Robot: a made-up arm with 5 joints.
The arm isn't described. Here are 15 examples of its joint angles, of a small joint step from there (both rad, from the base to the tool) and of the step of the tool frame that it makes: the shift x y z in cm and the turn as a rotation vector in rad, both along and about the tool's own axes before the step.
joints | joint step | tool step
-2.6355 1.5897 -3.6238 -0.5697 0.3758 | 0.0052 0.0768 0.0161 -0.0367 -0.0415 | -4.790 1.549 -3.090 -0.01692 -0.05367 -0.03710
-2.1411 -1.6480 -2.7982 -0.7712 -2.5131 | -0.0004 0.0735 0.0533 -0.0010 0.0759 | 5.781 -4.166 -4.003 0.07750 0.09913 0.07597
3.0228 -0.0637 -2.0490 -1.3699 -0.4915 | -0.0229 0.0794 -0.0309 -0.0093 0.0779 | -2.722 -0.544 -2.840 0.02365 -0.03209 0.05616
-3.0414 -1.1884 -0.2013 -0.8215 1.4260 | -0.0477 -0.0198 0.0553 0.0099 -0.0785 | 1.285 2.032 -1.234 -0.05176 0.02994 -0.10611
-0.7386 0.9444 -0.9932 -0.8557 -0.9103 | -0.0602 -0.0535 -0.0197 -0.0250 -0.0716 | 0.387 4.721 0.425 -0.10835 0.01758 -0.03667
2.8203 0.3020 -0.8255 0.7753 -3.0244 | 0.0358 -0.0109 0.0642 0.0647 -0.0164 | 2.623 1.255 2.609 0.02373 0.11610 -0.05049
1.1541 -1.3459 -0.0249 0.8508 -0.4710 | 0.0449 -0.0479 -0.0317 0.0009 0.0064 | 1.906 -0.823 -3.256 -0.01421 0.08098 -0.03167
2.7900 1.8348 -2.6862 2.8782 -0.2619 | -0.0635 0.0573 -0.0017 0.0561 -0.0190 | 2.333 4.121 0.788 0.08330 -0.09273 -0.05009
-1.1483 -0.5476 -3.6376 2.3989 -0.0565 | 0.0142 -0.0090 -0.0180 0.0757 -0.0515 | -1.517 0.624 -0.613 0.01790 -0.04739 -0.04879
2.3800 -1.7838 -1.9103 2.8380 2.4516 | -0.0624 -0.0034 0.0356 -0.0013 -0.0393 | -2.953 1.391 0.412 0.01514 0.05372 0.00233
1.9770 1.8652 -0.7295 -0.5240 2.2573 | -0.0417 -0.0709 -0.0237 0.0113 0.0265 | -3.469 -3.253 -0.759 0.04922 -0.07087 0.06160
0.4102 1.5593 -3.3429 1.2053 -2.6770 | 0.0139 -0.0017 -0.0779 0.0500 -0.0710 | -0.089 1.151 -4.048 -0.01939 -0.02369 -0.08252
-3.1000 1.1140 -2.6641 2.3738 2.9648 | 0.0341 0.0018 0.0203 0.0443 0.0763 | -0.922 2.170 0.911 0.01636 0.06933 0.05394
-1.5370 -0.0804 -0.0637 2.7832 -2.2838 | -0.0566 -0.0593 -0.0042 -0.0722 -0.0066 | 0.205 -1.465 -0.288 -0.12241 -0.06601 -0.05427
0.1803 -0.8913 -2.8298 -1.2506 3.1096 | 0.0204 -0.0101 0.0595 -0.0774 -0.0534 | 0.970 -1.032 -2.048 0.02126 -0.02680 -0.05890
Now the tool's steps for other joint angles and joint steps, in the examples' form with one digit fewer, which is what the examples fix.
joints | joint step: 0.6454 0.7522 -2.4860 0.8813 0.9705 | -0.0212 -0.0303 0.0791 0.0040 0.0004
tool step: 0.49 1.94 1.69 -0.0524 -0.0170 0.0148
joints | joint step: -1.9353 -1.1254 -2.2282 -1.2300 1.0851 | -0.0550 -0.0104 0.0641 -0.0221 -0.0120
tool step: -2.69 0.10 -2.08 -0.0022 -0.0629 -0.0199
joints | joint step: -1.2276 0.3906 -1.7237 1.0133 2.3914 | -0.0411 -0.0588 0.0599 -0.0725 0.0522
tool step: 2.21 -1.66 -1.28 0.0580 -0.0440 0.0907
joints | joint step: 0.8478 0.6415 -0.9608 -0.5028 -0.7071 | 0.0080 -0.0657 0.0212 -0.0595 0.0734
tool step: 2.36 1.49 -1.38 -0.0598 0.0853 0.0682
